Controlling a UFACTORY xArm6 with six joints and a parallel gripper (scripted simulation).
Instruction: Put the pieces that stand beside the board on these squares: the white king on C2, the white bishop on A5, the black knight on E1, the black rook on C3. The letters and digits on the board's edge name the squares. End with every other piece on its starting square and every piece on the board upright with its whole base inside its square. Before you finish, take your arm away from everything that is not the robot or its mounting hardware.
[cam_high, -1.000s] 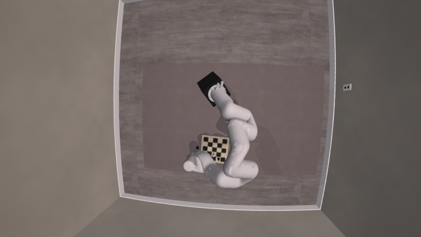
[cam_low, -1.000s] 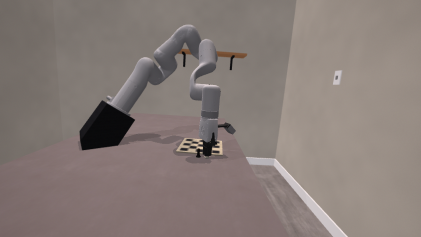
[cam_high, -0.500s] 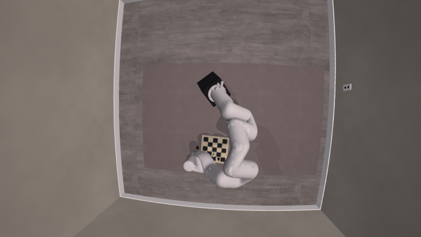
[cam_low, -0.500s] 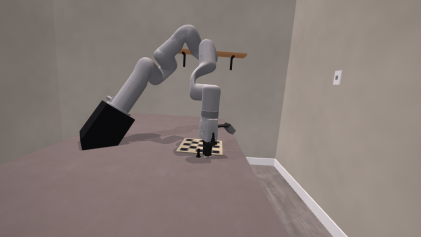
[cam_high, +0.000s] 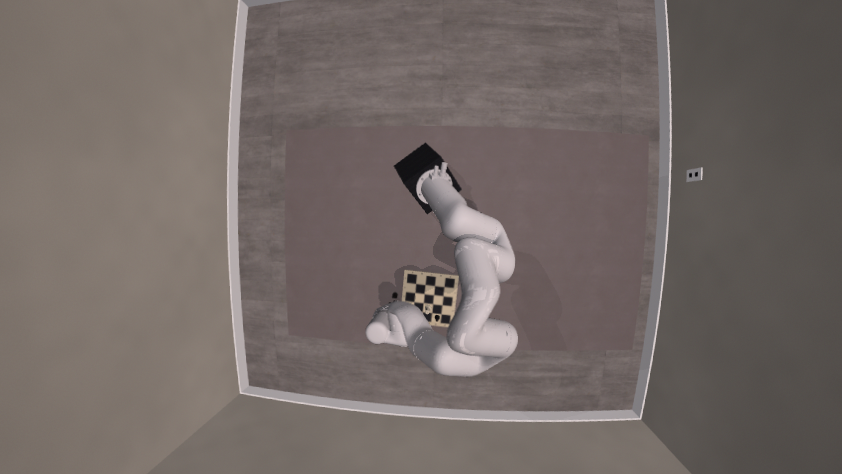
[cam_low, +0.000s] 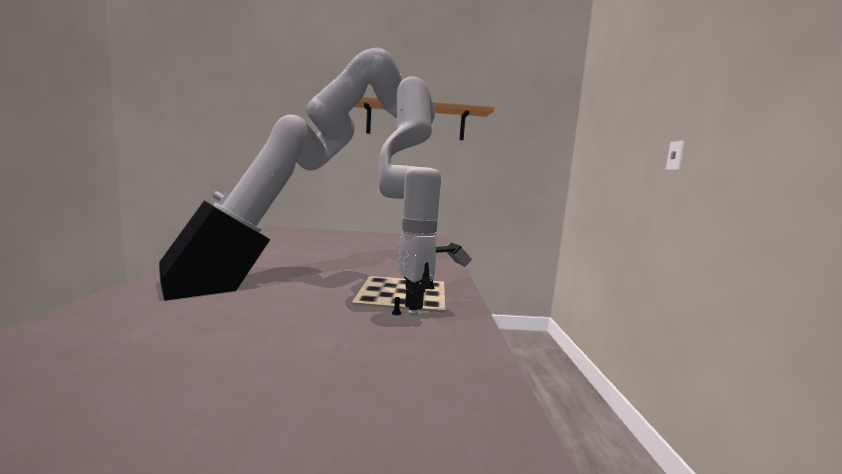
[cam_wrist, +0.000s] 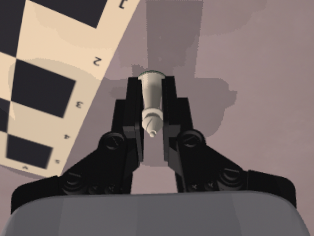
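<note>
The black piece is 40 mm behind my hand and 20 mm below it. The rest, counted from my hand: white king (10 mm behind, 140 mm to the left); chessboard (50 mm behind, 130 mm to the left, 30 mm below); white bishop (10 mm below).
</note>
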